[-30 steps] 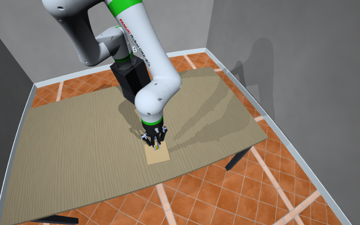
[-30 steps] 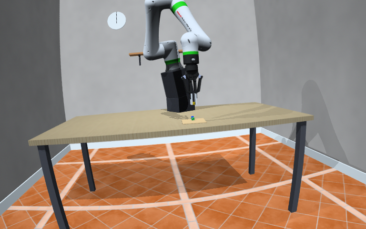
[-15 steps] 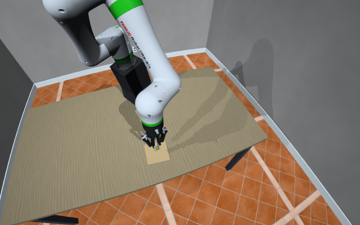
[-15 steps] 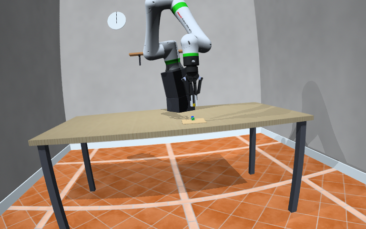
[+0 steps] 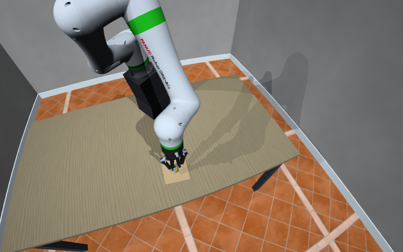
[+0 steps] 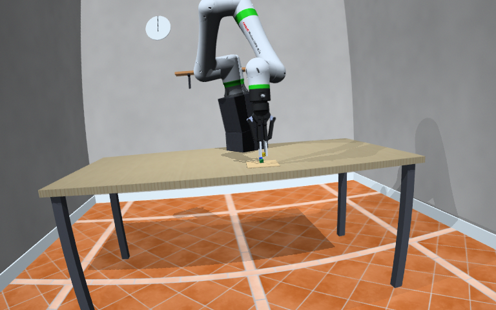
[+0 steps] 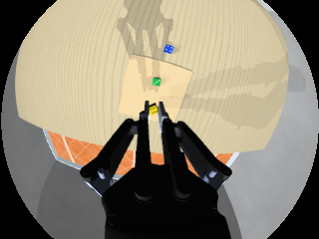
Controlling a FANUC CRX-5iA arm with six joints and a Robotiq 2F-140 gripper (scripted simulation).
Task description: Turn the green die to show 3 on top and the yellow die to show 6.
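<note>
Now: hand 7 cm above the tan mat and 2 cm past it. From my hand the other things lie so: blue die 12 cm behind, 7 cm below; then green die 6 cm below, 5 cm behind; then yellow die 3 cm below.
</note>
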